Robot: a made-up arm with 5 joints.
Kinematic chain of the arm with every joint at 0, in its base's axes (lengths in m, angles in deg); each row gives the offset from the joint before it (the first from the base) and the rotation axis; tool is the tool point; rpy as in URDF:
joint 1: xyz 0 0 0.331 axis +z
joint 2: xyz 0 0 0 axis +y
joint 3: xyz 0.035 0 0.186 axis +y
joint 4: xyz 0.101 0 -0.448 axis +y
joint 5: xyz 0.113 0 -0.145 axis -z
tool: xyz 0 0 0 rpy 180 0 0
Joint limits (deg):
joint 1: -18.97..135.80
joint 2: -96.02..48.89
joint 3: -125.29..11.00
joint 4: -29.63..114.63
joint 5: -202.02..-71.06
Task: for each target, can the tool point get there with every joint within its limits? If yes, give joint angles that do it. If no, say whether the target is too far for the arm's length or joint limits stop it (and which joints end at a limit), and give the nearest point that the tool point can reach.
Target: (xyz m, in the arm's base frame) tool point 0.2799 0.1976 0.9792
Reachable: yes | joints 35.22 -36.58 -85.40 12.43 -168.88
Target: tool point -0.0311 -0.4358 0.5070
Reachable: no: joint limits stop it (at a limit: joint 2, joint 3, joint 4) | nearest point -0.0323 -0.4526 0.7660 | short by 0.260 m
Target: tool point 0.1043 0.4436 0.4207
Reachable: yes | joints 76.77 -79.79 -5.93 47.83 -186.18
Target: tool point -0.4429 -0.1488 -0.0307
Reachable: no: joint limits stop it (at a limit: joint 2, joint 3) | nearest point -0.3208 -0.1078 0.0332 | short by 0.144 m
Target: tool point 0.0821 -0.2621 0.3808
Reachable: no: joint limits stop it (at a limit: joint 2, joint 3, joint 4) | nearest point 0.0897 -0.2863 0.2484 | short by 0.135 m
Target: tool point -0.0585 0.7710 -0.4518
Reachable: no: too far | nearest point -0.0401 0.5284 -0.1013 | short by 0.427 m
